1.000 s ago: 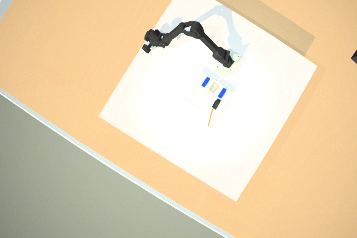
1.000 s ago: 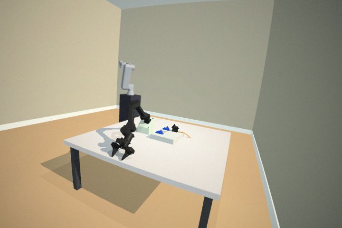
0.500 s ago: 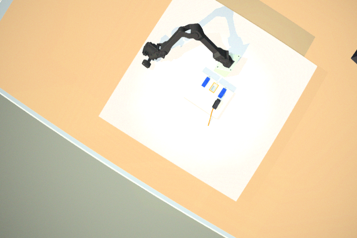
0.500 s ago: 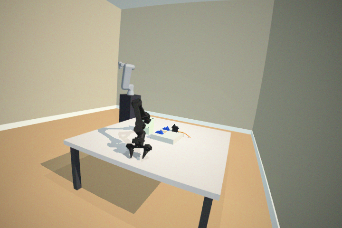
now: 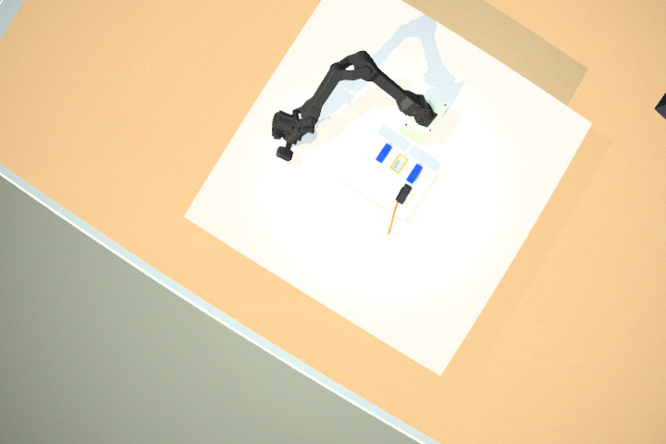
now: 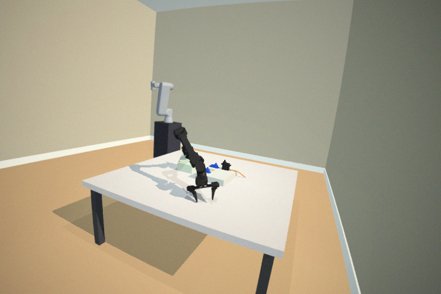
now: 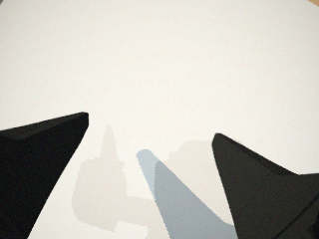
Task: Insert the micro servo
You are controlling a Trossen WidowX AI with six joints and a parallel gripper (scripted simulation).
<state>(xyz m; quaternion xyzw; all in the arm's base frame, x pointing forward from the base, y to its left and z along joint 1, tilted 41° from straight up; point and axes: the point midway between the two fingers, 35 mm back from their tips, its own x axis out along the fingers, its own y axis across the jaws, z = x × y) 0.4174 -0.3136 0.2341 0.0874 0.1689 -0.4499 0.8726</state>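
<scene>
The deck lies 13 cm behind my gripper tip, 44 cm to the left of it and 1 cm above it.
</scene>
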